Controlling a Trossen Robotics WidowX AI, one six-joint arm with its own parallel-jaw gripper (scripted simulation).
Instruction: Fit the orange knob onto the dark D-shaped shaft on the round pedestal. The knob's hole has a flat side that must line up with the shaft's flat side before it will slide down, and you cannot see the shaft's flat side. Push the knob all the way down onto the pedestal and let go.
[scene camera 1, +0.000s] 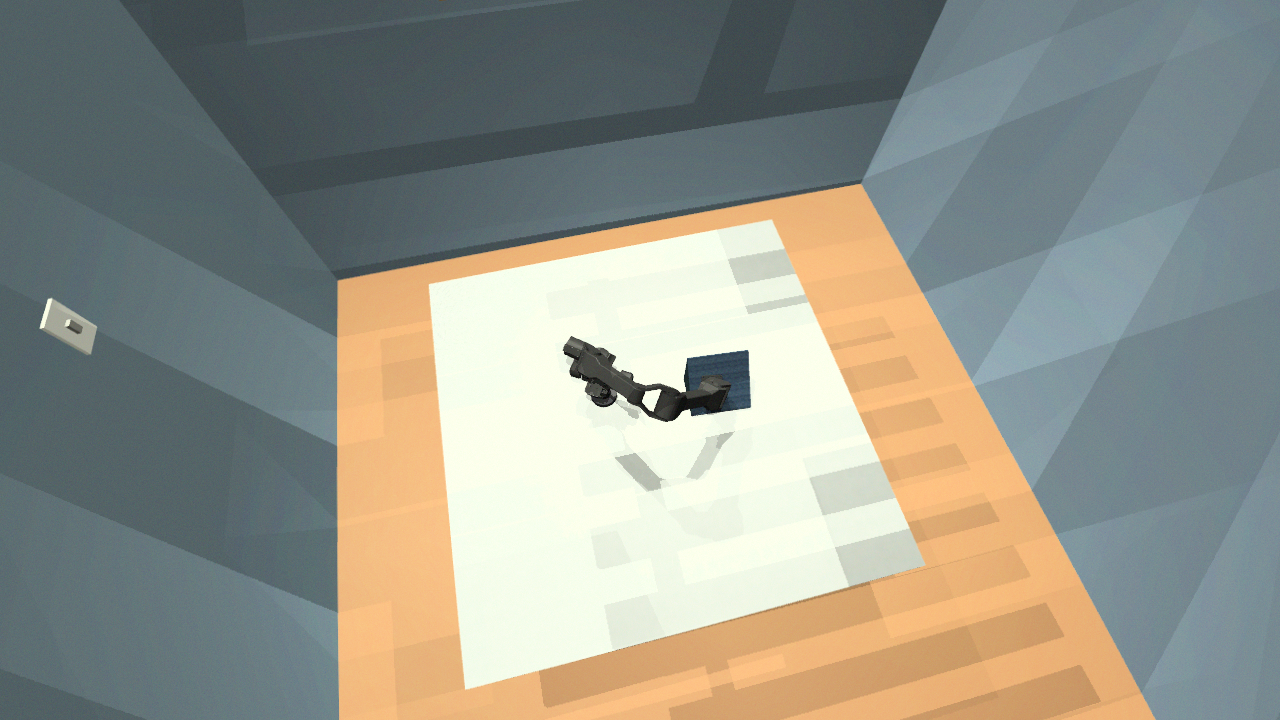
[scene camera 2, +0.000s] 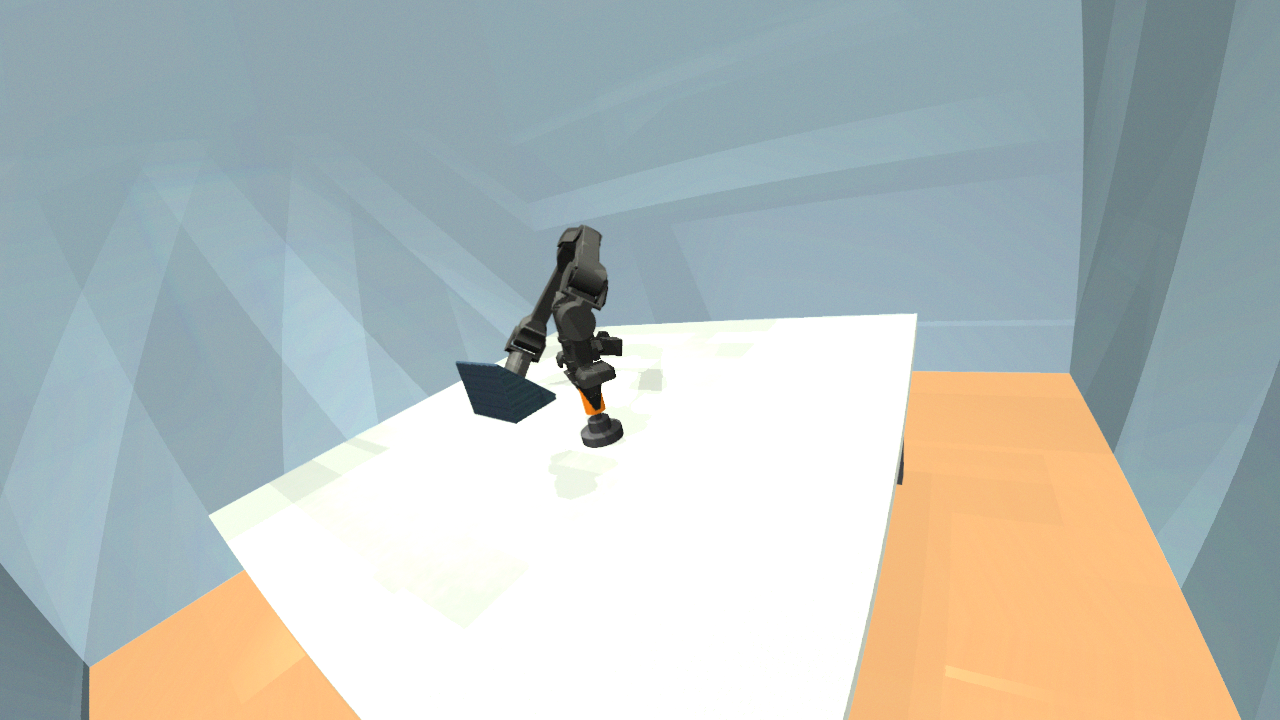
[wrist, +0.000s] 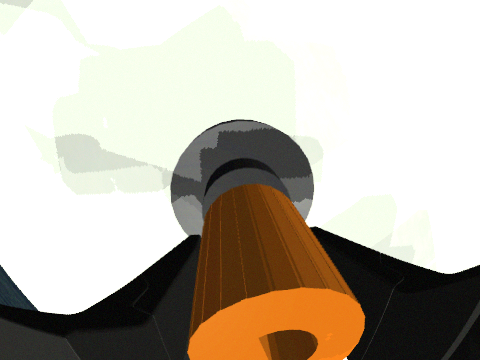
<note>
In view: the gripper (scene camera 2: 594, 406), an orange knob (wrist: 263, 278) and a round pedestal (scene camera 2: 601, 431).
The gripper shows as well in the wrist view (wrist: 254, 242). The round pedestal is seen too in the wrist view (wrist: 243, 151).
</note>
